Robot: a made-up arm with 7 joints. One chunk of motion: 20 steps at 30 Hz.
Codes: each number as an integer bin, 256 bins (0 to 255) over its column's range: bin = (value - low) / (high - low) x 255, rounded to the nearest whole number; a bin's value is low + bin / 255 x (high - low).
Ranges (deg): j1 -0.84..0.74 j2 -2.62..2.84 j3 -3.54..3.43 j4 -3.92..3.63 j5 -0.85..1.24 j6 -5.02..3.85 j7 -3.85..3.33
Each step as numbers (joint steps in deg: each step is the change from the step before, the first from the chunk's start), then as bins.
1 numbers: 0.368 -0.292 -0.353 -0.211 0.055 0.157 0.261
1 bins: 195 109 117 125 110 149 146
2 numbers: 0.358 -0.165 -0.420 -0.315 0.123 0.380 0.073
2 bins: 193 115 114 122 119 155 139
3 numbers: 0.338 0.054 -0.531 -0.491 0.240 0.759 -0.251
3 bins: 190 125 110 116 133 166 128
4 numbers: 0.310 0.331 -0.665 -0.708 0.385 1.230 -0.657
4 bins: 186 138 105 108 151 180 113
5 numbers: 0.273 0.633 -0.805 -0.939 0.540 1.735 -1.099
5 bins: 180 152 100 101 170 194 98
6 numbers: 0.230 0.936 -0.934 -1.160 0.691 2.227 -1.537
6 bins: 173 166 95 93 188 208 82
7 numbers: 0.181 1.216 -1.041 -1.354 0.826 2.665 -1.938
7 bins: 165 179 91 87 204 221 68
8 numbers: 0.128 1.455 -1.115 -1.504 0.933 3.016 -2.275
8 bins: 156 190 89 82 218 231 56
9 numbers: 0.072 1.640 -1.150 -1.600 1.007 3.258 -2.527
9 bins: 147 199 87 78 227 238 47
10 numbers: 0.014 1.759 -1.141 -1.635 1.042 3.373 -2.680
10 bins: 138 205 88 77 231 241 42
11 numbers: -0.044 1.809 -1.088 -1.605 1.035 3.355 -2.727
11 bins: 128 207 90 78 230 241 40
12 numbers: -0.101 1.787 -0.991 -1.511 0.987 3.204 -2.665
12 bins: 119 206 93 81 224 236 42
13 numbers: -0.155 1.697 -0.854 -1.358 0.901 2.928 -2.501
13 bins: 111 202 98 87 214 228 48
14 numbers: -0.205 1.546 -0.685 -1.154 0.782 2.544 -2.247
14 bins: 102 195 104 93 199 217 57
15 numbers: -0.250 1.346 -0.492 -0.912 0.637 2.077 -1.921
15 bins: 95 185 112 102 181 204 69
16 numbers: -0.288 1.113 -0.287 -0.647 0.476 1.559 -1.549
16 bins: 89 174 119 111 162 189 82
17 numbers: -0.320 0.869 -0.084 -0.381 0.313 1.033 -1.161
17 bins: 84 163 126 120 142 174 96
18 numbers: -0.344 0.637 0.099 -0.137 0.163 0.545 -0.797
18 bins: 80 152 133 128 124 160 108
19 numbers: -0.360 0.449 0.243 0.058 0.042 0.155 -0.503
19 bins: 77 143 138 134 109 149 119
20 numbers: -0.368 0.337 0.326 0.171 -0.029 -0.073 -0.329
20 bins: 76 138 141 138 100 142 125
